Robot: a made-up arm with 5 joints. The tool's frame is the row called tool. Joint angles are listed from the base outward. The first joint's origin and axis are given. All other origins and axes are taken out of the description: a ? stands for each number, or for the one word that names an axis. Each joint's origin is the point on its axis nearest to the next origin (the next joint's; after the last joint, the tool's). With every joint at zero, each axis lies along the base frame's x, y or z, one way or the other. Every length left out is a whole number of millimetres.
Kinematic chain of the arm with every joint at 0, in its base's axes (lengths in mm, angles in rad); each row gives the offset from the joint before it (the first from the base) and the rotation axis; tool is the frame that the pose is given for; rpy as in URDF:
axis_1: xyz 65 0 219 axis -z
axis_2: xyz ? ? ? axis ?
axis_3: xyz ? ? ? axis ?
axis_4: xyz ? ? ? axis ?
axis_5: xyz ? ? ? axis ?
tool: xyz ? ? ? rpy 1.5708 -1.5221 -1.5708
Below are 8 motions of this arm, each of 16 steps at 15 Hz.
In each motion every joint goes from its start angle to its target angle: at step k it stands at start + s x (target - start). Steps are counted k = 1, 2, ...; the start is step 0. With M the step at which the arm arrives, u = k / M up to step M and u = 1 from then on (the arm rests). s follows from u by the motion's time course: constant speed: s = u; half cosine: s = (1 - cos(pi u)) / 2; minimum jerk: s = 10 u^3 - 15 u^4 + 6 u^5.
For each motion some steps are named. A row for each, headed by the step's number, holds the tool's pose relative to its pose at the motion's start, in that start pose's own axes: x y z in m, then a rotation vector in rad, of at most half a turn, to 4 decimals.
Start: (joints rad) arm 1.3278 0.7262 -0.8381 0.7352 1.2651
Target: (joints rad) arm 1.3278 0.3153 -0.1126 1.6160 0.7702
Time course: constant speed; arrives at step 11
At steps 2, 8, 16:
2: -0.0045 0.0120 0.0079 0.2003 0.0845 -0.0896
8: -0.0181 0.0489 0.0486 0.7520 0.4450 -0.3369
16: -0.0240 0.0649 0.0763 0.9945 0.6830 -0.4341

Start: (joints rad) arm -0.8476 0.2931 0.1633 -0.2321 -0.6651
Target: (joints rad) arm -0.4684 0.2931 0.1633 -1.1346 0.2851
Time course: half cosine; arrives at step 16
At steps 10, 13, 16:
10: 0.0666 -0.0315 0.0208 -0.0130 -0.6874 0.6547
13: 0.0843 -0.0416 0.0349 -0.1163 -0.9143 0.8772
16: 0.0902 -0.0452 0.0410 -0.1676 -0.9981 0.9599

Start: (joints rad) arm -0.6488 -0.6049 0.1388 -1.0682 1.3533
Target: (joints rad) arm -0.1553 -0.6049 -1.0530 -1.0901 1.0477
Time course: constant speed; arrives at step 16
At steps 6, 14, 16:
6: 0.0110 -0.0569 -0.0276 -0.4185 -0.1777 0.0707
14: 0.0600 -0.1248 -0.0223 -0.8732 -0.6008 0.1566
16: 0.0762 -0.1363 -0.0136 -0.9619 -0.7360 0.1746

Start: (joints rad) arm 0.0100 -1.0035 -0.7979 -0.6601 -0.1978
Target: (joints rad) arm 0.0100 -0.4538 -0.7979 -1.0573 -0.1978
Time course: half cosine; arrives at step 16
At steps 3, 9, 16:
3: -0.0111 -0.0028 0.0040 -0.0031 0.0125 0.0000
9: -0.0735 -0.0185 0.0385 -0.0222 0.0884 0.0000
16: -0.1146 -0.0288 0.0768 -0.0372 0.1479 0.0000

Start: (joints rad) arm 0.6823 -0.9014 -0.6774 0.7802 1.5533
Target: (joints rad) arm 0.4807 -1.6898 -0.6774 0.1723 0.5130
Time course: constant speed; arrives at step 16
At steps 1, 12, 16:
1: 0.0002 -0.0090 0.0113 -0.0860 -0.0170 -0.0744
12: -0.0230 -0.0604 0.1658 -0.9527 -0.5125 -0.8589
16: -0.0403 -0.0520 0.2274 -1.2197 -0.8308 -1.0750

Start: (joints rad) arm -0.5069 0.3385 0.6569 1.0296 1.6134
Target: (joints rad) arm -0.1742 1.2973 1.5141 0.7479 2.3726
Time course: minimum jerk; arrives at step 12
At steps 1, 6, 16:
1: -0.0003 0.0002 -0.0009 0.0078 -0.0007 0.0023
6: -0.0147 0.0486 -0.0637 0.7309 -0.2649 0.2463
16: -0.0137 0.1077 -0.0538 1.3031 -0.8858 0.4723

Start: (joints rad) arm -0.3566 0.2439 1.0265 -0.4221 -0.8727
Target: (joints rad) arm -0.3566 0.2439 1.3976 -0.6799 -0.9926
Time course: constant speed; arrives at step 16
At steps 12, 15, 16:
12: -0.0180 -0.0236 0.0146 -0.0699 0.0483 -0.0899
15: -0.0220 -0.0290 0.0194 -0.0881 0.0594 -0.1123
16: -0.0233 -0.0307 0.0210 -0.0942 0.0630 -0.1198

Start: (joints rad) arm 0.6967 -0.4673 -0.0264 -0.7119 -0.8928
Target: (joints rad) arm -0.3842 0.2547 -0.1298 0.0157 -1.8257
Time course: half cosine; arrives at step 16
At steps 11, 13, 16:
11: -0.2005 0.0409 0.0691 -0.8114 0.9681 -1.1849
13: -0.2230 0.0701 0.0995 -0.9944 1.1602 -1.2759
16: -0.2325 0.0895 0.1202 -1.1109 1.2779 -1.3040

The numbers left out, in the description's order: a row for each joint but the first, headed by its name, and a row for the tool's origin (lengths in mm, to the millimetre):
axis_2: xyz 39 -7 0, axis +y
axis_3: xyz 36 0 145, axis +y
axis_4: xyz 104 0 4, axis +y
axis_5: xyz 55 0 0, axis -x
tool: xyz 0 0 0

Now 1 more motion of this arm.
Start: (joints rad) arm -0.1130 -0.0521 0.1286 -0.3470 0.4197
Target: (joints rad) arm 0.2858 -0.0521 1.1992 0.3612 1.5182
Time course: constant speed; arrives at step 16
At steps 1, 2, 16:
1: -0.0138 -0.0007 0.0029 0.0215 0.1118 0.0739
2: -0.0273 -0.0014 0.0071 0.0500 0.2223 0.1446
16: -0.1293 0.0020 0.1572 1.1844 1.3741 0.5229

